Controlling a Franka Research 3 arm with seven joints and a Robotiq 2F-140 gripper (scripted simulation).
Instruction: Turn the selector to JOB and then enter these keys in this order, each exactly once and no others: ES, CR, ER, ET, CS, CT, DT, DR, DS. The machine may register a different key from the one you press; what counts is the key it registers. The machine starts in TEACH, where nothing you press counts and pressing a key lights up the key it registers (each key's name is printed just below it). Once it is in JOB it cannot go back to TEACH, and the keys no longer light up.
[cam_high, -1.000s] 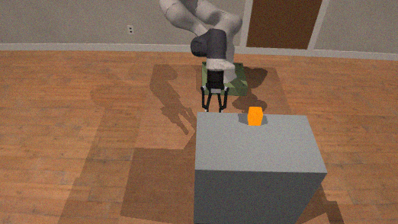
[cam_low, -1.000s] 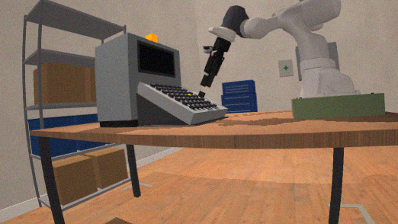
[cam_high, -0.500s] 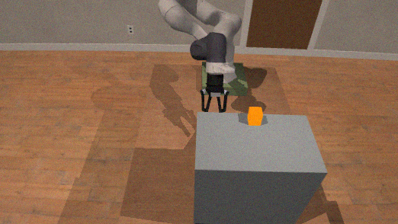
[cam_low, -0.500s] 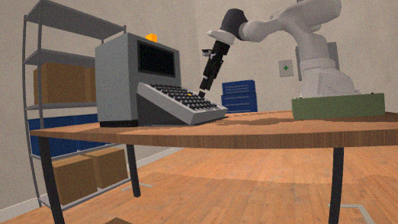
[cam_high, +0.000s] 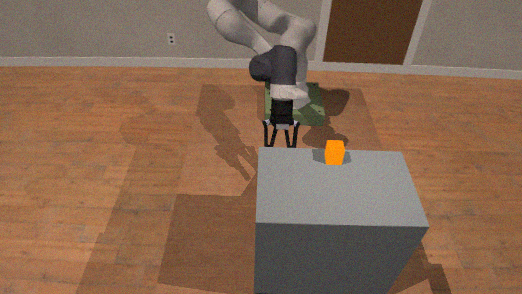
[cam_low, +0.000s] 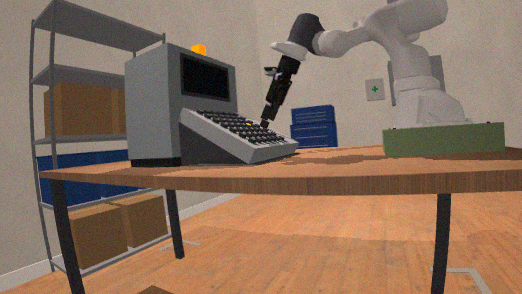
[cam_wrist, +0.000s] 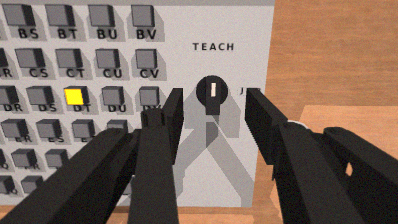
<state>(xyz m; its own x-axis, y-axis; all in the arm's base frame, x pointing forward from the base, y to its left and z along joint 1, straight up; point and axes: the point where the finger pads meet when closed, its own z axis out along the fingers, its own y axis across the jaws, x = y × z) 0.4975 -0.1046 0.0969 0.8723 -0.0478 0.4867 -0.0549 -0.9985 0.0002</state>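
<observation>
Now: hand 3 cm short of the black selector knob and 4 cm above it. Round my hand: keyboard: 6 cm ahead, 11 cm to the left, 9 cm below.
</observation>
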